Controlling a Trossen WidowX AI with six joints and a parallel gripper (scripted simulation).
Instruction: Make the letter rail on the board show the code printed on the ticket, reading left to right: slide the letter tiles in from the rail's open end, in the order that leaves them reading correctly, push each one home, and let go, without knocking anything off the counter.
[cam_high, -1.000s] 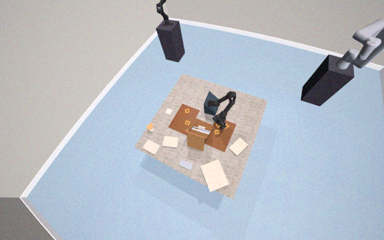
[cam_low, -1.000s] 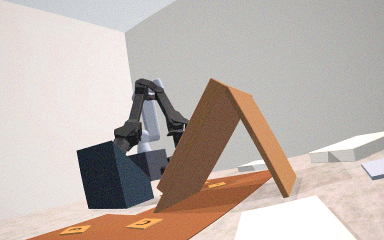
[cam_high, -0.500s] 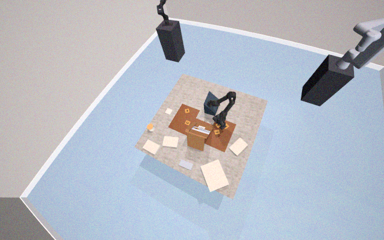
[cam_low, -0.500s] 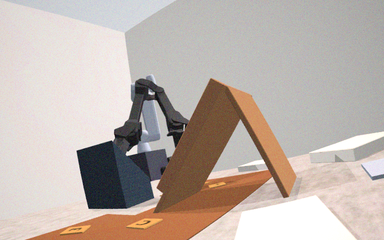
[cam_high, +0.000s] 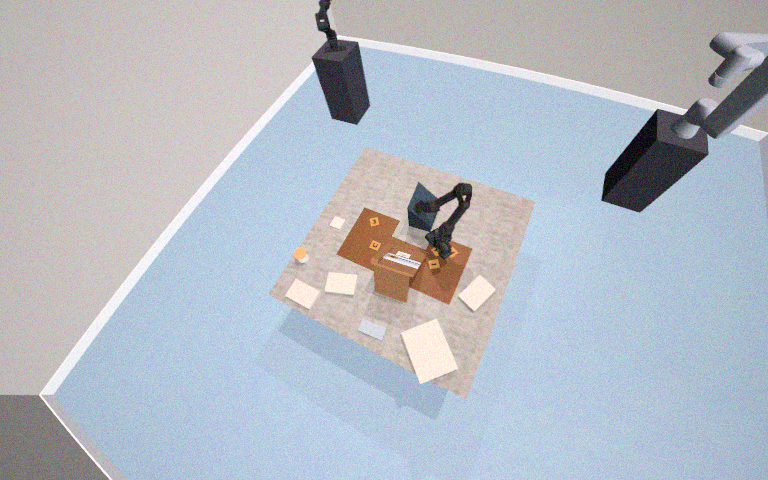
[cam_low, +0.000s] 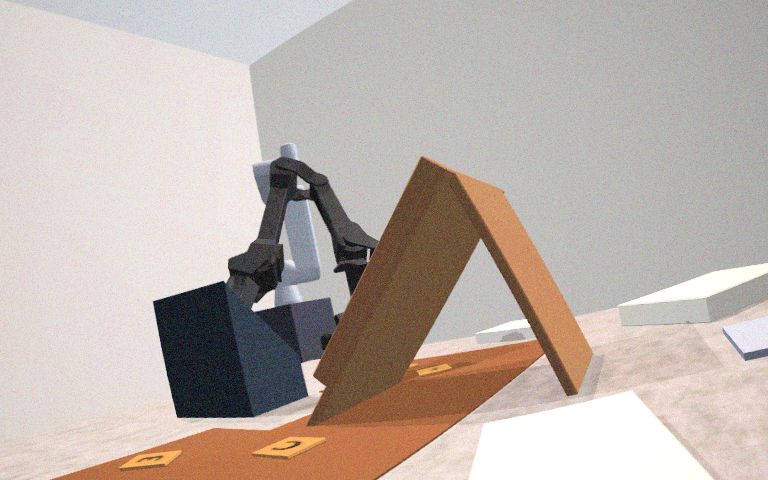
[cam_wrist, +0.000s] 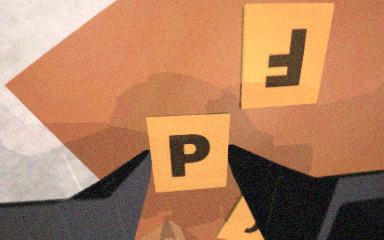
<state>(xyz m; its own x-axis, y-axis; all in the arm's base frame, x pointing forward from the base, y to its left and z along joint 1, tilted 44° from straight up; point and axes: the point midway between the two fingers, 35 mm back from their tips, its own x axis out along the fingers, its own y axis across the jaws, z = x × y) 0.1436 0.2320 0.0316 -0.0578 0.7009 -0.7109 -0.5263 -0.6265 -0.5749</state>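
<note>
Now: the j tile 9 cm ahead of my gripper tip and 1 cm to the left of it. From my gripper tip the other things lie so: white ticket 16 cm to the right, 14 cm ahead, 10 cm above; brown mat 19 cm to the right, 5 cm ahead; orange tile marked p right at my gripper tip.
</note>
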